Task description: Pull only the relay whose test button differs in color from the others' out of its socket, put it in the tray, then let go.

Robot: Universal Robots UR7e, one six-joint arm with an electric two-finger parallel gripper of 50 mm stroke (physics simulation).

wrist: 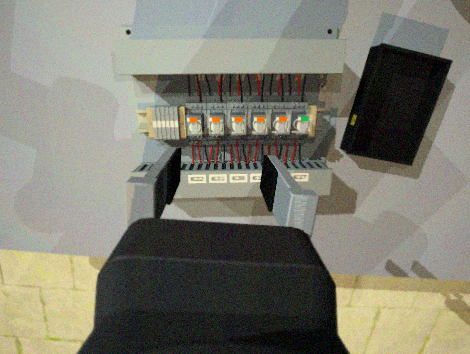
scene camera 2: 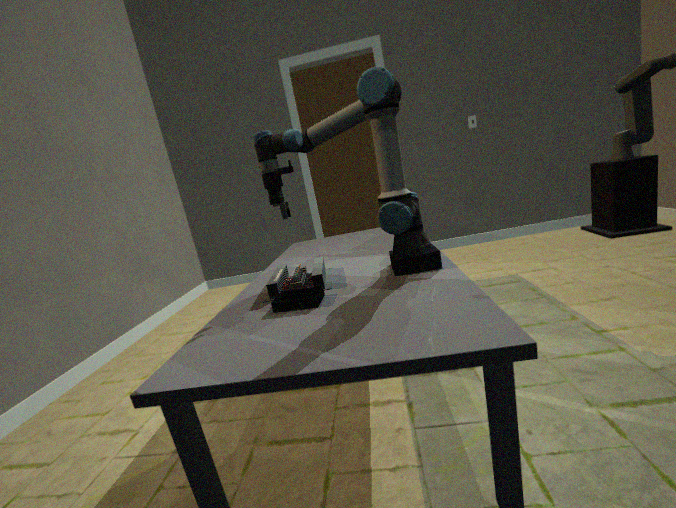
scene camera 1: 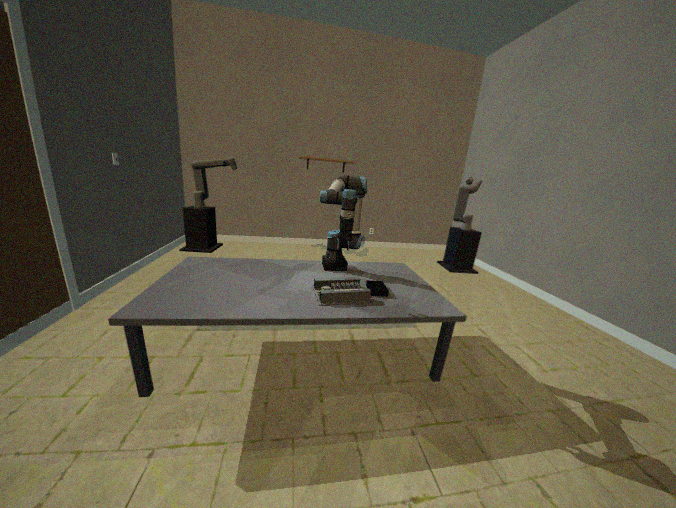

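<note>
A relay with a green test button sits in its socket at the right end of a row in the wrist view. The other relays in the row, such as the one beside it and the leftmost one, have orange buttons and sit in their sockets. The black tray lies to the right of the relay panel and shows nothing inside. My gripper is open and empty. It hangs well above the table, over the panel's near side. In scene camera 1 its fingers are not clear.
A grey upper duct and a labelled lower duct run along both sides of the relay row. Beige-ended terminal blocks stand left of the relays. Red and black wires run to the ducts. The panel and tray rest on the table.
</note>
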